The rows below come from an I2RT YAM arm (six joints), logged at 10 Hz.
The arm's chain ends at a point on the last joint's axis. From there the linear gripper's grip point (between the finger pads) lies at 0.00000 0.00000 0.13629 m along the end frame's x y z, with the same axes.
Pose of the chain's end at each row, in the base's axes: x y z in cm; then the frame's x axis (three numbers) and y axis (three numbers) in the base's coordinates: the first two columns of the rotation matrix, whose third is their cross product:
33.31, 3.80, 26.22, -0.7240, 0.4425, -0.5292, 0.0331, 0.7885, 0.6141
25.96, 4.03, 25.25, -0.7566, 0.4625, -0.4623, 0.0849, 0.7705, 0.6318
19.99, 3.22, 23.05, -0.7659, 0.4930, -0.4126, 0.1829, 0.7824, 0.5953
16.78, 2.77, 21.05, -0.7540, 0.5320, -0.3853, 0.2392, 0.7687, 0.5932
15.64, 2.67, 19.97, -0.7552, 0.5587, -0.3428, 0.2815, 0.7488, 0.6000
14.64, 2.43, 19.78, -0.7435, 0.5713, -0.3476, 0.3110, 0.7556, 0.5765
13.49, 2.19, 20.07, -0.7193, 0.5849, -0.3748, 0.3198, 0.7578, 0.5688
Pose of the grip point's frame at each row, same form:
42.70, 9.62, 18.24, -0.7240, 0.4425, -0.5292, 0.0331, 0.7885, 0.6141
34.80, 10.01, 16.77, -0.7566, 0.4625, -0.4623, 0.0849, 0.7705, 0.6318
28.39, 8.41, 13.65, -0.7659, 0.4930, -0.4126, 0.1829, 0.7824, 0.5953
25.12, 7.61, 11.42, -0.7540, 0.5320, -0.3853, 0.2392, 0.7687, 0.5932
23.71, 7.53, 10.12, -0.7552, 0.5587, -0.3428, 0.2815, 0.7488, 0.6000
22.71, 6.80, 9.70, -0.7435, 0.5713, -0.3476, 0.3110, 0.7556, 0.5765
21.90, 6.13, 10.09, -0.7193, 0.5849, -0.3748, 0.3198, 0.7578, 0.5688

